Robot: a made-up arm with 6 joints.
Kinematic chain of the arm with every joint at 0, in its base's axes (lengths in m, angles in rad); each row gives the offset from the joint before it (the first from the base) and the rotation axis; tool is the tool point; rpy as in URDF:
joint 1: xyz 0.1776 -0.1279 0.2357 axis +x
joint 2: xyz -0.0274 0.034 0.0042 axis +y
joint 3: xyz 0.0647 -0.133 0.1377 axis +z
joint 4: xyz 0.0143 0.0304 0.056 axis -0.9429 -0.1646 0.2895
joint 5: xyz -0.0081 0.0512 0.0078 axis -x
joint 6: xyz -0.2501 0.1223 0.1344 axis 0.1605 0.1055 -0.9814
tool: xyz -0.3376 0.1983 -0.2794 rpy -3.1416 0 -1.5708
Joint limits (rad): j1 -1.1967..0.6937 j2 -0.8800..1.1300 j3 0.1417..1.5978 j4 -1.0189..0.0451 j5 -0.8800..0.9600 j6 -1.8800..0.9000
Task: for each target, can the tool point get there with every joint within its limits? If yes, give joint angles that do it. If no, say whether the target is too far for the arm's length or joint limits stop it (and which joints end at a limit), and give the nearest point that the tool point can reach.
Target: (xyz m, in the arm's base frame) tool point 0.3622 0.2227 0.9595
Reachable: yes | joints -0.4672 0.8667 0.7264 -0.6237 -0.5598 0.4785
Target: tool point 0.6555 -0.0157 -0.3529
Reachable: no: joint limits stop it (at a limit: joint 1, joint 2, joint 3, joint 4, joint 6) | nearest point 0.4687 -0.2763 -0.1139 | short by 0.400 m
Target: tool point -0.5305 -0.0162 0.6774
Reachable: yes | joints -0.5773 -0.2356 0.9977 -0.8548 -0.0597 0.2611
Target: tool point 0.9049 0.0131 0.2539
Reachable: no: joint limits stop it (at a limit: joint 1, joint 2, joint 3, joint 4, joint 6) | nearest point 0.8908 0.2946 0.3469 | short by 0.297 m
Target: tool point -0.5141 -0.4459 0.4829
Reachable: yes | joints 0.5144 -0.0981 1.1427 -0.6705 0.1453 0.5154
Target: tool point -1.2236 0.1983 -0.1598
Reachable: no: too far | nearest point -0.6220 0.1001 0.0974 | short by 0.662 m
